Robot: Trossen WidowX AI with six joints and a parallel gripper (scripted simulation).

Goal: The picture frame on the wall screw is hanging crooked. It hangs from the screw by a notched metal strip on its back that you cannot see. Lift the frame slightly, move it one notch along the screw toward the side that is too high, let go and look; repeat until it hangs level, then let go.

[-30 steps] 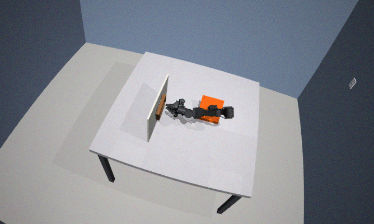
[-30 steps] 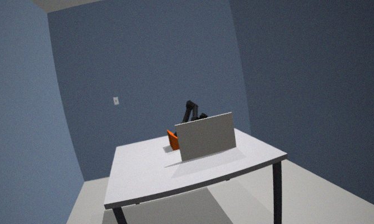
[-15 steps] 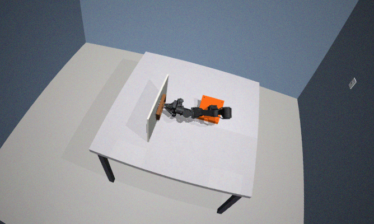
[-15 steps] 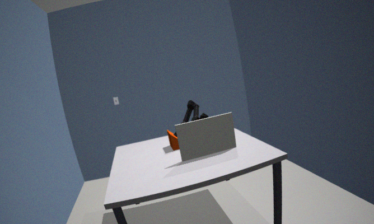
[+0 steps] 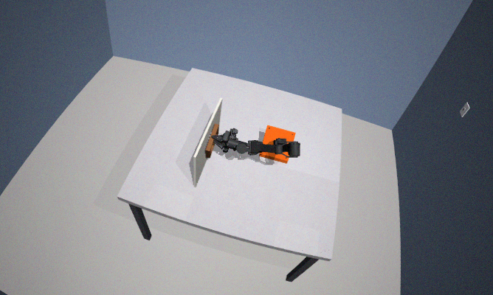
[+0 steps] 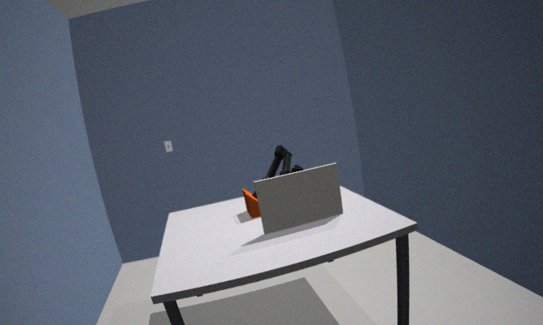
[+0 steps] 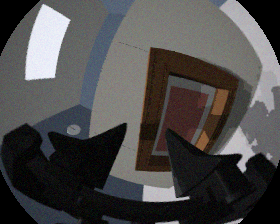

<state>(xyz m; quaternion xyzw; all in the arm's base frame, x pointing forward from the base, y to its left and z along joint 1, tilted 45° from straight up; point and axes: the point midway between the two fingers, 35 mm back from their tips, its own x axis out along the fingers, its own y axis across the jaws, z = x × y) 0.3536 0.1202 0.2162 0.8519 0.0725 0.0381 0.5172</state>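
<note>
Now: the brown wooden picture frame 10 mm ahead of my gripper tip, 20 mm to the right of it and 50 mm below it. From my gripper tip the other things lie so: white wall panel 20 mm ahead, 10 mm to the right, 60 mm below.
</note>
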